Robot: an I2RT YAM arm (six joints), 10 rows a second.
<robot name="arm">
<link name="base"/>
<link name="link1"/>
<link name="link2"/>
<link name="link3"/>
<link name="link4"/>
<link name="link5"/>
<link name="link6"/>
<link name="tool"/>
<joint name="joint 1" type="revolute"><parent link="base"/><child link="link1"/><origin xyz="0 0 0.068" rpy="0 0 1.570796"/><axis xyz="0 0 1"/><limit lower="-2.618" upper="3.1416"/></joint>
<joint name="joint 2" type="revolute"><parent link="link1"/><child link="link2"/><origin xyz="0.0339 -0.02 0.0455" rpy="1.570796 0 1.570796"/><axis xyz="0 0 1"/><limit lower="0" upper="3.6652"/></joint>
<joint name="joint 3" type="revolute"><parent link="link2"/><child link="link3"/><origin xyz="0.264 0 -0.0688" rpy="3.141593 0 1.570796"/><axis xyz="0 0 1"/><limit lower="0" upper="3.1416"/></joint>
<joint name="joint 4" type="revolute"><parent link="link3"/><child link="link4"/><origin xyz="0.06 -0.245 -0.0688" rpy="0 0 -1.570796"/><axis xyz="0 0 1"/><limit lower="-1.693" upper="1.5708"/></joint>
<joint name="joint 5" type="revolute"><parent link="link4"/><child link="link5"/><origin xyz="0.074 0.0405 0.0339" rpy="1.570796 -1.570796 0"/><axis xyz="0 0 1"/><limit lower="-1.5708" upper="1.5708"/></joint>
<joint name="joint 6" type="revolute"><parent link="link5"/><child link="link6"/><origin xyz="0 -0.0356 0.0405" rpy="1.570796 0 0"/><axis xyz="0 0 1"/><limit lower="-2.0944" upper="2.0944"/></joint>
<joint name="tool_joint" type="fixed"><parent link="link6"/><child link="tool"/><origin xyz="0 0 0" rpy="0 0 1.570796"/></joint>
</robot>
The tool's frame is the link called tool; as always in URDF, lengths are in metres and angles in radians.
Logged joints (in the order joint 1, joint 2, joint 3, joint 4, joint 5, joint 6), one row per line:
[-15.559, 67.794, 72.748, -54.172, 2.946, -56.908]
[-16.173, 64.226, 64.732, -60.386, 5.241, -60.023]
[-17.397, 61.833, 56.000, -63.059, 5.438, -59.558]
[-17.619, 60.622, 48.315, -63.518, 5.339, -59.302]
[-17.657, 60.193, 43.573, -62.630, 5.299, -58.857]
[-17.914, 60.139, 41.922, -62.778, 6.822, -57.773]
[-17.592, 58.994, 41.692, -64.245, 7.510, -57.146]
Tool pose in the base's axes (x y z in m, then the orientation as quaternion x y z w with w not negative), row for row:
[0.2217, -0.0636, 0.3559, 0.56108, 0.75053, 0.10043, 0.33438]
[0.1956, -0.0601, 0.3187, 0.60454, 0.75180, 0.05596, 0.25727]
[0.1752, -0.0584, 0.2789, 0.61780, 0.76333, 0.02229, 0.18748]
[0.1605, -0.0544, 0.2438, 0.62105, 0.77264, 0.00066, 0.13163]
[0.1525, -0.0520, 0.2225, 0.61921, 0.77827, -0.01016, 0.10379]
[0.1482, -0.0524, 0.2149, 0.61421, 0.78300, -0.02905, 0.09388]
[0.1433, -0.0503, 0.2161, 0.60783, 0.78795, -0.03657, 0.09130]
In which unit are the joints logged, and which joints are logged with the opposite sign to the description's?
The joints are logged in degrees. Opposite sign: joint 6.
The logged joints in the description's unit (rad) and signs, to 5 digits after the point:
[-0.27156, 1.18323, 1.26969, -0.94548, 0.05142, 0.99323]
[-0.28227, 1.12096, 1.12979, -1.05393, 0.09147, 1.04760]
[-0.30363, 1.07919, 0.97738, -1.10059, 0.09491, 1.03948]
[-0.30751, 1.05805, 0.84326, -1.10860, 0.09318, 1.03502]
[-0.30817, 1.05057, 0.76049, -1.09310, 0.09248, 1.02725]
[-0.31266, 1.04962, 0.73168, -1.09568, 0.11907, 1.00833]
[-0.30704, 1.02964, 0.72766, -1.12129, 0.13107, 0.99739]

